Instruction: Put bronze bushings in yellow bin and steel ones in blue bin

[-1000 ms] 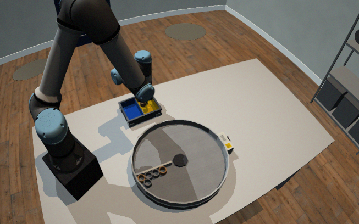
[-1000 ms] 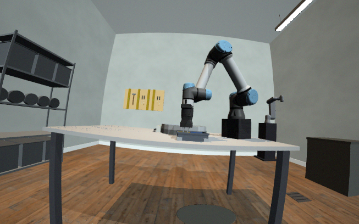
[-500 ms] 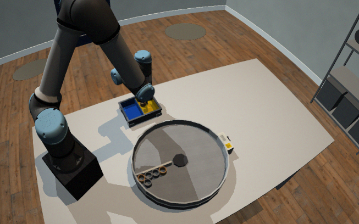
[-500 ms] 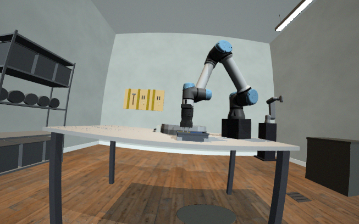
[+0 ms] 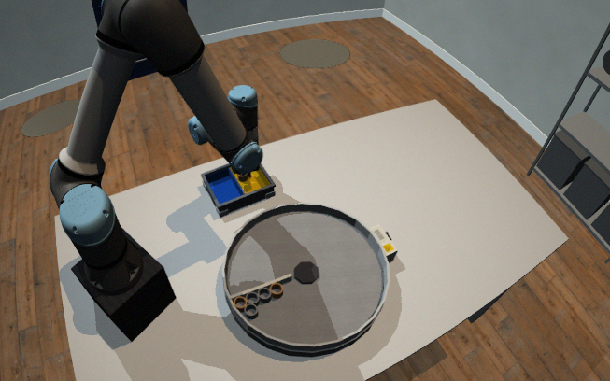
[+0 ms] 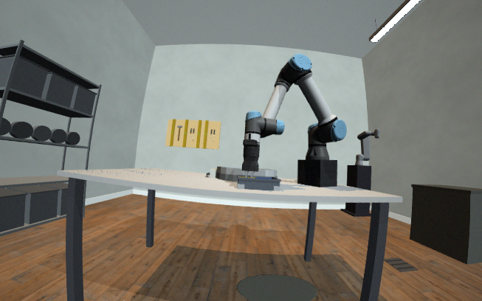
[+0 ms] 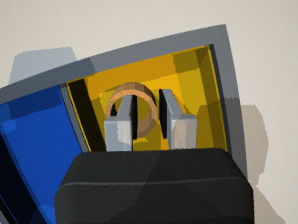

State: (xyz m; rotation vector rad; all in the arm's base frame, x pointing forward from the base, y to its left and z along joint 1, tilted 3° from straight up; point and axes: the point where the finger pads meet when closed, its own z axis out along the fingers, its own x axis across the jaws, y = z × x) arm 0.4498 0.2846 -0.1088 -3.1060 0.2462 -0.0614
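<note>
My gripper is now 4 cm past the bin and 3 cm to the left of it. From my hand the other things lie so: round grey turntable 41 cm to the right, 2 cm above, 1 cm ahead.
</note>
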